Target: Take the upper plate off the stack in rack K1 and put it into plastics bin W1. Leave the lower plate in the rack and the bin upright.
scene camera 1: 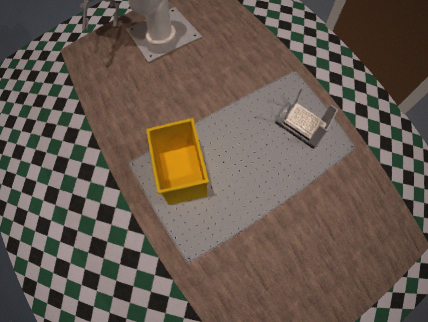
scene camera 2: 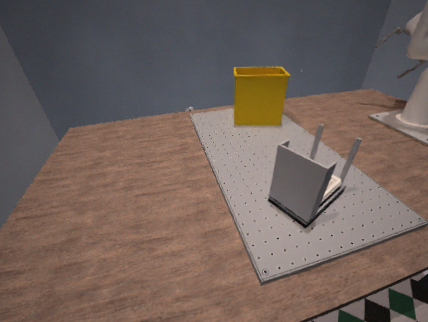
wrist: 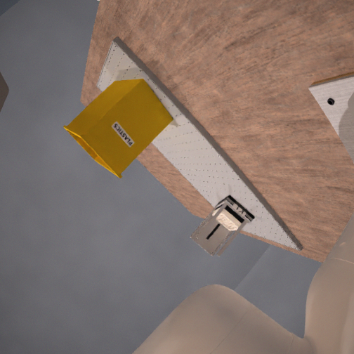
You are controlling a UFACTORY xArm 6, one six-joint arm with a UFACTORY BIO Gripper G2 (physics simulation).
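Seen in the pictures: end effector, tool point: (scene camera 1: pixel 101 22) (scene camera 2: pixel 391 58); arm's base, origin of the base link: (scene camera 1: pixel 160 34) (scene camera 2: pixel 413 122).
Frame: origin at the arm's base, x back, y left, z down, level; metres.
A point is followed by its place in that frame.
Note:
Rack K1 (scene camera 1: pixel 325 131) @[z -0.139, x -0.686, y 0.305 m] (scene camera 2: pixel 300 180) @[z -0.099, x -0.658, y 0.357 m] (wrist: pixel 212 239) stands upright, with a tall back panel and thin posts. A pale, well-covered upper plate (scene camera 1: pixel 303 120) @[z -0.042, x -0.597, y 0.305 m] (scene camera 2: pixel 330 187) @[z -0.048, x -0.570, y 0.333 m] (wrist: pixel 227 221) lies low inside it. The lower plate cannot be told apart in these views. The yellow plastics bin W1 (scene camera 1: pixel 181 164) @[z -0.002, x -0.568, y -0.114 m] (scene camera 2: pixel 259 100) @[z -0.094, x -0.609, y -0.066 m] (wrist: pixel 122 120) stands upright with its top open, and its visible inside floor is bare. My gripper (scene camera 1: pixel 100 25) @[z -0.194, x -0.003, y -0.210 m] (scene camera 2: pixel 387 62) @[z -0.194, x -0.003, y -0.210 m] is open with nothing between its fingers, high up beside the arm's base, far from rack and bin. Its fingers do not show in the wrist view.
A grey perforated board (scene camera 1: pixel 240 175) @[z 0.000, x -0.672, y 0.039 m] (scene camera 2: pixel 240 190) @[z 0.000, x -0.743, y 0.267 m] (wrist: pixel 195 160) lies on the wooden table (scene camera 1: pixel 280 260) @[z 0.013, x -0.971, y 0.044 m] (scene camera 2: pixel 125 200) @[z 0.013, x -1.021, y 0.251 m] (wrist: pixel 215 65) under rack and bin, which stand towards opposite ends. The arm's base plate (scene camera 1: pixel 190 35) @[z 0.002, x -0.062, y 0.109 m] (scene camera 2: pixel 387 120) @[z 0.001, x -0.090, y -0.030 m] (wrist: pixel 322 97) is across the table from them.

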